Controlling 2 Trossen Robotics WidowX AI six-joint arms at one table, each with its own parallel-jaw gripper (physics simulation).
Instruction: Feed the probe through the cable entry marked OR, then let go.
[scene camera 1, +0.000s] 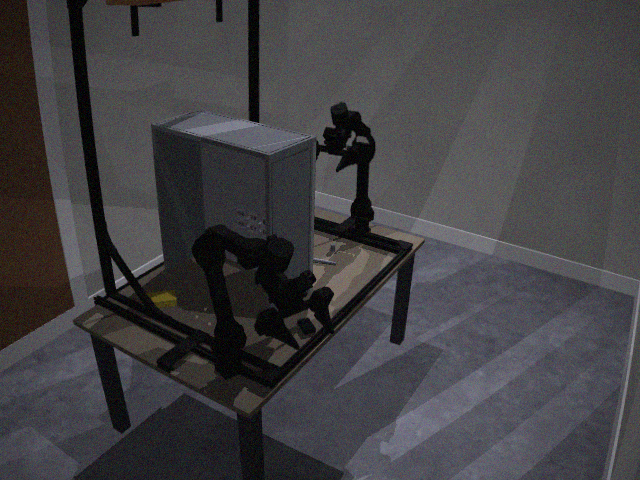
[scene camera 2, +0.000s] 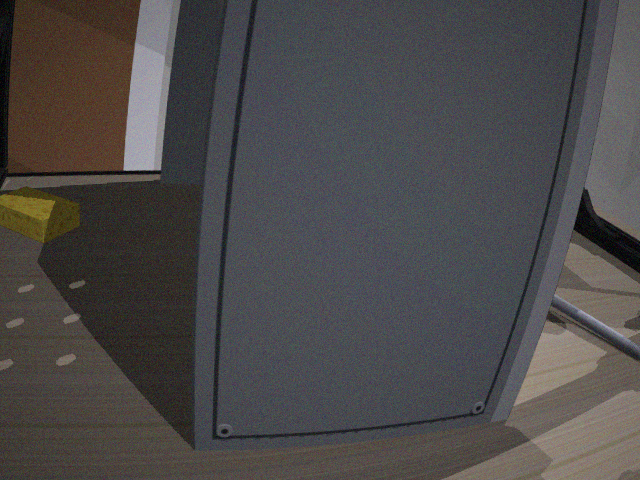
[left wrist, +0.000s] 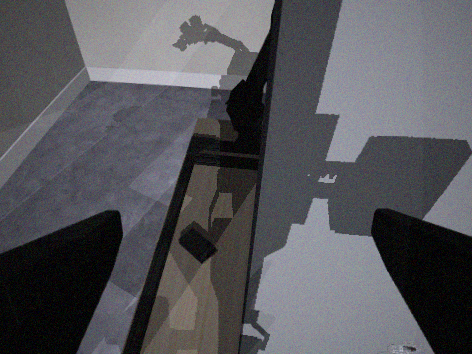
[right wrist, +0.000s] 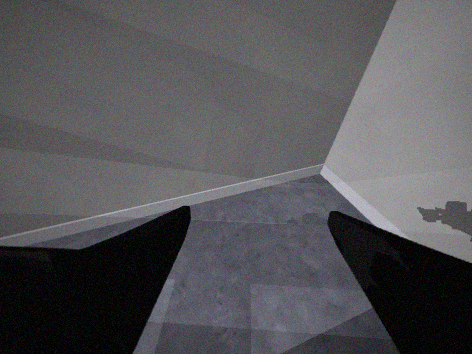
Scene:
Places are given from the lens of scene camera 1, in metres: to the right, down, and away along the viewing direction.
my left gripper (scene camera 1: 323, 168): 0.01, -0.23, 1.87
my right gripper (scene camera 1: 316, 340): -0.01, 0.21, 1.21

